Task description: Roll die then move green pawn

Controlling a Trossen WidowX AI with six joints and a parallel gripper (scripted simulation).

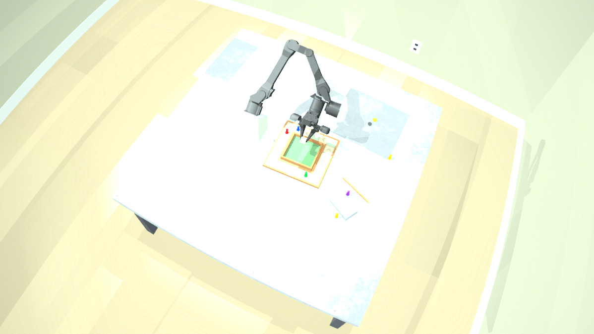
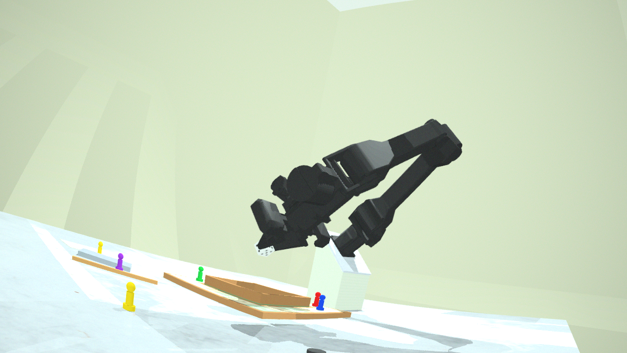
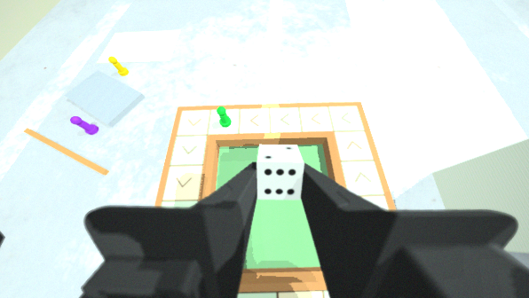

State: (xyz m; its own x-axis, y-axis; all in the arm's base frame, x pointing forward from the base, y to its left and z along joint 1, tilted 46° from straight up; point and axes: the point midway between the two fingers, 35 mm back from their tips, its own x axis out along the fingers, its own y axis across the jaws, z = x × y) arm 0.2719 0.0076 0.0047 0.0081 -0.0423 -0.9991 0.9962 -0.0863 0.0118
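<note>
Now: the white die right at my gripper tip. From my gripper tip the other things lie so: wooden tray 110 mm below; then blue pawn 70 mm behind, 110 mm to the left, 90 mm below; then green pawn 60 mm ahead, 110 mm to the right, 90 mm below.
</note>
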